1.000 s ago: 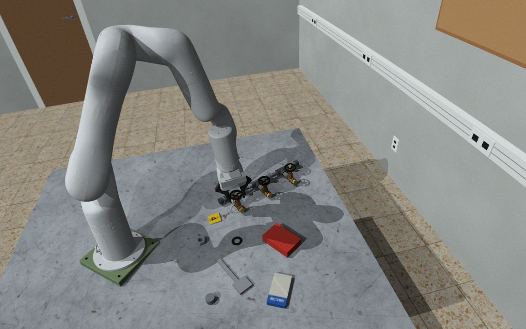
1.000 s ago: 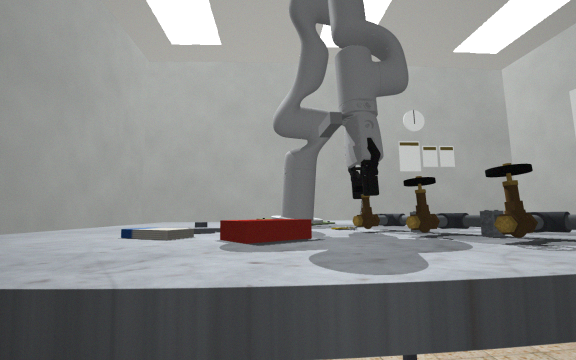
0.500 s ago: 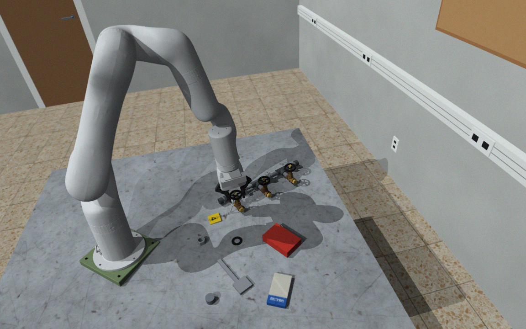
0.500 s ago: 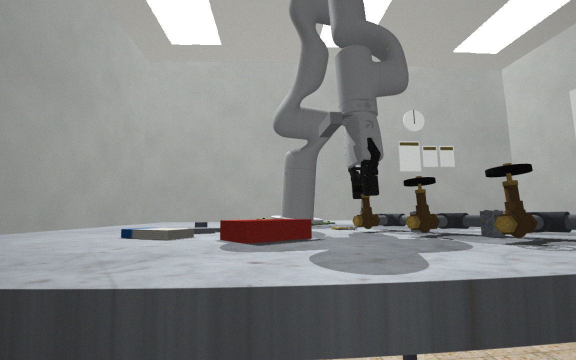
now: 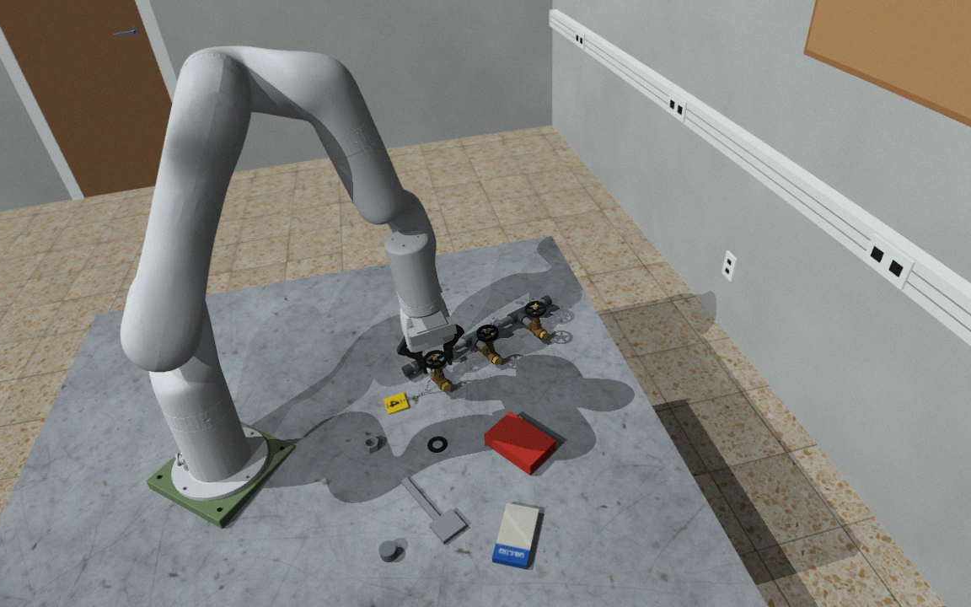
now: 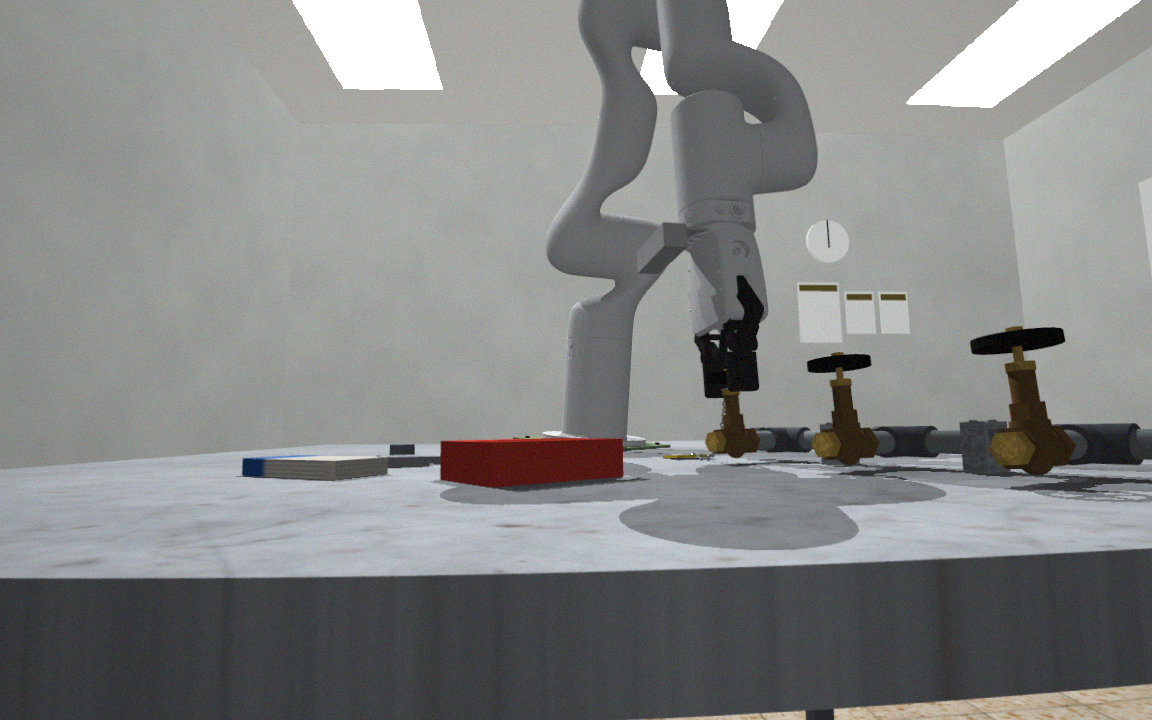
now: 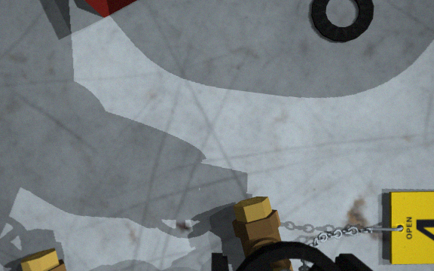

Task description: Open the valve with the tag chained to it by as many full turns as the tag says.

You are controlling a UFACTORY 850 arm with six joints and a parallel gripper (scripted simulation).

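My hand is 9 cm past the yellow tag, 9 cm above it and 2 cm to the left of it. Also, from my hand: black washer (16 cm to the right, 9 cm below, 4 cm behind); red block (21 cm to the right, 13 cm ahead, 8 cm below); grey nut (17 cm behind, 12 cm to the right, 8 cm below).
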